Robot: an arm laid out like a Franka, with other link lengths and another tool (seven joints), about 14 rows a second.
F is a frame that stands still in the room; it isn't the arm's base.
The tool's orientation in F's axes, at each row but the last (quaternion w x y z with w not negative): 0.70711 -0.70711 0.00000 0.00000; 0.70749 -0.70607 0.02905 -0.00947; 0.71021 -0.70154 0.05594 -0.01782; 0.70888 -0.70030 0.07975 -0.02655; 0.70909 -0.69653 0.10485 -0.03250; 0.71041 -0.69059 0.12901 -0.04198; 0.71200 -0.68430 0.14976 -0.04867; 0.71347 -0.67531 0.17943 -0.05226; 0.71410 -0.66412 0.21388 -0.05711; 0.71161 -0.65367 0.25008 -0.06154; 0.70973 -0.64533 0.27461 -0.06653; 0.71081 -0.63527 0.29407 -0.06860; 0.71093 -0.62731 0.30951 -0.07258
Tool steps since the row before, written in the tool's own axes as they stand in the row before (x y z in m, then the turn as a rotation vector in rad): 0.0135 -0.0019 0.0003 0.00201 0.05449 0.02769; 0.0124 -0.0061 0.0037 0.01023 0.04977 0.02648; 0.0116 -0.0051 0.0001 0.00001 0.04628 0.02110; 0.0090 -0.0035 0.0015 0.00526 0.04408 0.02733; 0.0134 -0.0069 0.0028 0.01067 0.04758 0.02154; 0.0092 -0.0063 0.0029 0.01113 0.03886 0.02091; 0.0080 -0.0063 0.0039 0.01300 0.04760 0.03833; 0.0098 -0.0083 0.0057 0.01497 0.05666 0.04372; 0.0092 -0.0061 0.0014 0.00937 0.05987 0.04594; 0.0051 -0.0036 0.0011 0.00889 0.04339 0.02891; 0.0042 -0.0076 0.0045 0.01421 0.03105 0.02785; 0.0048 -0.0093 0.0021 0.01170 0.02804 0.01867; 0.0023 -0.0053 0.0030 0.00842 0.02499 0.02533
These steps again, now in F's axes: 0.0135 0.0003 0.0019 0.00201 0.02769 -0.05449; 0.0127 0.0030 0.0058 0.01028 0.02602 -0.05000; 0.0118 -0.0012 0.0045 -0.00025 0.02168 -0.04601; 0.0094 0.0001 0.0028 0.00603 0.02702 -0.04418; 0.0143 0.0000 0.0055 0.00983 0.02039 -0.04826; 0.0103 0.0004 0.0051 0.01116 0.01930 -0.03968; 0.0095 0.0012 0.0051 0.01663 0.03602 -0.04827; 0.0124 0.0016 0.0065 0.01870 0.04124 -0.05741; 0.0101 -0.0027 0.0039 0.01384 0.04569 -0.05919; 0.0058 -0.0016 0.0021 0.00994 0.02830 -0.04356; 0.0076 0.0009 0.0060 0.01712 0.02303 -0.03344; 0.0076 -0.0022 0.0072 0.01126 0.01574 -0.02995; 0.0049 0.0003 0.0042 0.01305 0.02238 -0.02581
